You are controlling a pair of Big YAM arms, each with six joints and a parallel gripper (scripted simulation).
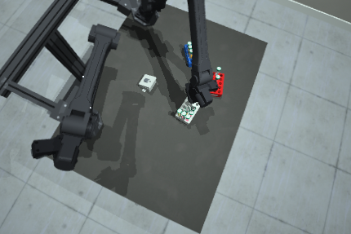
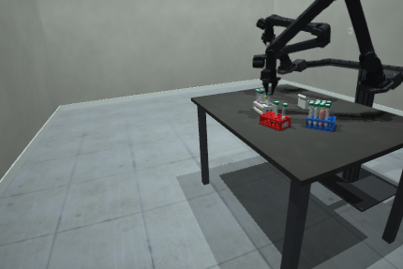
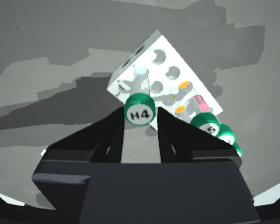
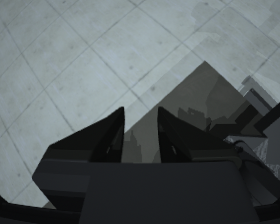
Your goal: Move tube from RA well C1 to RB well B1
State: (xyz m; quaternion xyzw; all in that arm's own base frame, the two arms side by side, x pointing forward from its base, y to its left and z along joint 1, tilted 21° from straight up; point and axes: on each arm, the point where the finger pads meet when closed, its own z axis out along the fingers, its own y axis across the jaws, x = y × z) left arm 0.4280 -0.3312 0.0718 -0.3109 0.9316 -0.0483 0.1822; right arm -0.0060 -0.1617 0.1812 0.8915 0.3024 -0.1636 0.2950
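Now: left hand 160 mm to the right of the tube, 80 mm short of it and 50 mm above it. Round my left hand: white rack RB 90 mm below, 40 mm to the right; red rack 160 mm to the left, 90 mm below, 90 mm ahead; white button box 280 mm behind, 70 mm below, 20 mm to the left.
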